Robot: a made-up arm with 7 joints.
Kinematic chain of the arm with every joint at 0, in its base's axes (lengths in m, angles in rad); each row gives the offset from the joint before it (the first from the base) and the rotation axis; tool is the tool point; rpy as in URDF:
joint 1: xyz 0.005 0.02 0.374 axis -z
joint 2: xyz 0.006 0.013 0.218 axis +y
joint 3: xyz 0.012 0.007 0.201 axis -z
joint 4: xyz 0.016 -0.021 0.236 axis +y
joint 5: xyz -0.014 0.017 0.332 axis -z
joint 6: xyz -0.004 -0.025 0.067 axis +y
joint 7: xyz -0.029 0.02 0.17 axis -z
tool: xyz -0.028 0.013 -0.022 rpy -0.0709 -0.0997 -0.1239
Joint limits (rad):
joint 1: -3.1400..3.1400
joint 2: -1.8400..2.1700
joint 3: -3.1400..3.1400
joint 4: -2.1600..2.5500
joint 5: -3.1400..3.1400
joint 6: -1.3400..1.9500
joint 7: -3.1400..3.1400
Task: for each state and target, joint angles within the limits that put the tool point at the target. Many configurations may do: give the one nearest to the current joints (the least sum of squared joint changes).
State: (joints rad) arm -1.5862 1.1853 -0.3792 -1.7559 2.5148 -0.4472 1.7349
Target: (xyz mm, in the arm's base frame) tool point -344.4 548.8 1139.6
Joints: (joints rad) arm -2.0801 1.3751 -0.0128 -1.1321 2.4903 -0.5187 1.7157
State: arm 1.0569 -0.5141 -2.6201 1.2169 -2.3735 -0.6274 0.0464
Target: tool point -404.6 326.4 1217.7
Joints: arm 0.4214 -0.0740 -3.1400 0.9585 -2.4506 -0.5139 0.0419
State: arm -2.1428 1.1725 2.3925 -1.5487 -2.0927 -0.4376 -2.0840
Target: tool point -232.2 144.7 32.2
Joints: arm -2.0600 1.7666 2.9564 -1.8813 -2.1424 -0.2312 -2.1242
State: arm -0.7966 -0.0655 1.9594 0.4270 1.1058 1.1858 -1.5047
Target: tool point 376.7 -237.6 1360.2
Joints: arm -0.4139 0.3719 1.5438 0.8198 1.0413 0.8627 -1.4131
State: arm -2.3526 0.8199 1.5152 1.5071 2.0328 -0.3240 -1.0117
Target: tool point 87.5 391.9 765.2
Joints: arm -2.7909 0.8844 2.1349 2.0822 2.3215 -0.6901 -0.9343
